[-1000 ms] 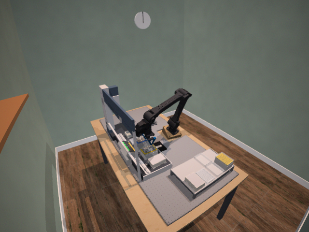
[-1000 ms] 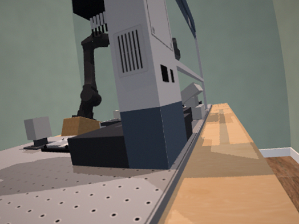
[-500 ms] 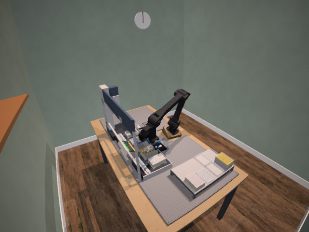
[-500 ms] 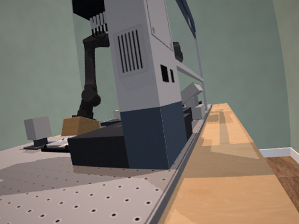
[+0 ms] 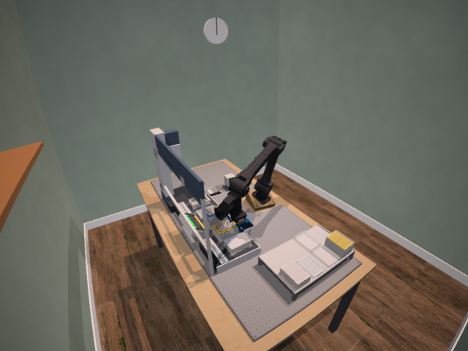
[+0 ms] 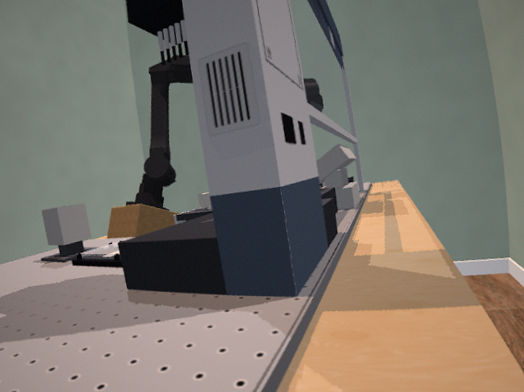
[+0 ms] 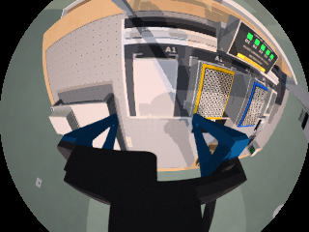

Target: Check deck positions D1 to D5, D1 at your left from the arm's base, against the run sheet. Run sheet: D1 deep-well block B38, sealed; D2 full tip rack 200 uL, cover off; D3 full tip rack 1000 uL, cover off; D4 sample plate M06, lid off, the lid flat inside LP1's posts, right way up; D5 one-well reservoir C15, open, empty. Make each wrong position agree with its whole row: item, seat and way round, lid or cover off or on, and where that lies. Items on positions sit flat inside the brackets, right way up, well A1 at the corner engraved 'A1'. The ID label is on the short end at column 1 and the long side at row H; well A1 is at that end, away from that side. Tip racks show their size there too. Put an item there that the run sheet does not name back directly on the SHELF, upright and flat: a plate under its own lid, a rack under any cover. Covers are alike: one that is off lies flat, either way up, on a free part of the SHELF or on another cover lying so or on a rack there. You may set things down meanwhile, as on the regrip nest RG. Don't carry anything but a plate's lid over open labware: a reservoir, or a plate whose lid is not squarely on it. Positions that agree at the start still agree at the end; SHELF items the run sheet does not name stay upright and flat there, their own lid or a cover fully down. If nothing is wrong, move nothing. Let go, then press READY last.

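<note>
Now: the white block 120 mm below my hand. From my hand the other things lie so: yellow-framed tip rack: 10 mm behind, 120 mm to the right, 100 mm below; gantry beam: 140 mm ahead, 310 mm to the right, 310 mm above; blue-framed tip rack: 30 mm behind, 240 mm to the right, 80 mm below.
</note>
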